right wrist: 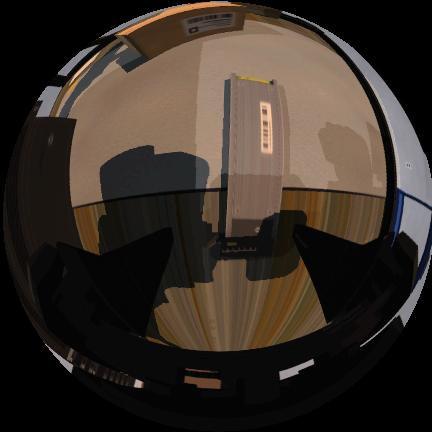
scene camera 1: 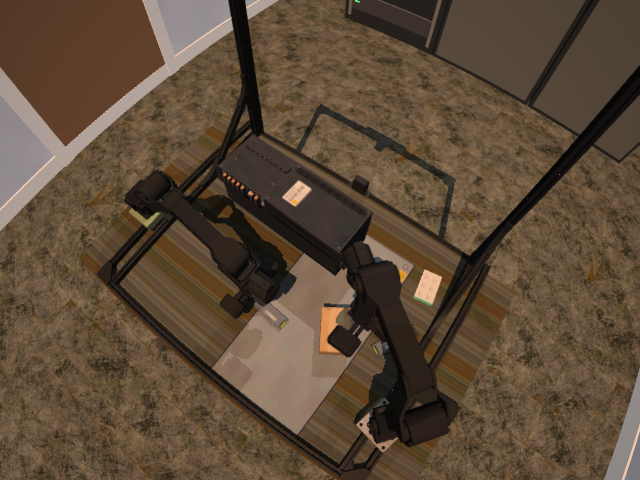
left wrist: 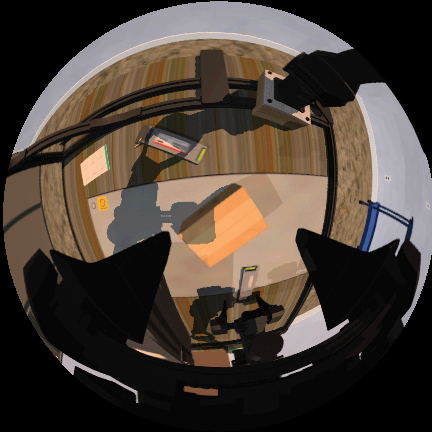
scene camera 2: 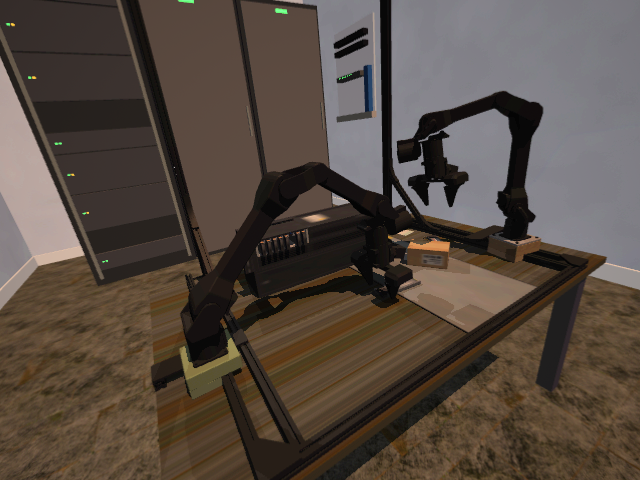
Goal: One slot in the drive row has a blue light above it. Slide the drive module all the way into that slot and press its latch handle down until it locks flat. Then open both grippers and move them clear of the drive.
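A grey drive module with a barcode label lies flat across the edge of the pale mat. Its dark latch end is between the right gripper's fingers in the right wrist view, in shadow. My right gripper is open, low over that end, and grips nothing. My left gripper is open and empty, high above the orange box. The black chassis has the drive row at its left. I cannot make out a blue light.
The orange box stands on the mat. A second module with a red stripe lies beyond the mat, near the left arm. A white card lies near the frame's rail.
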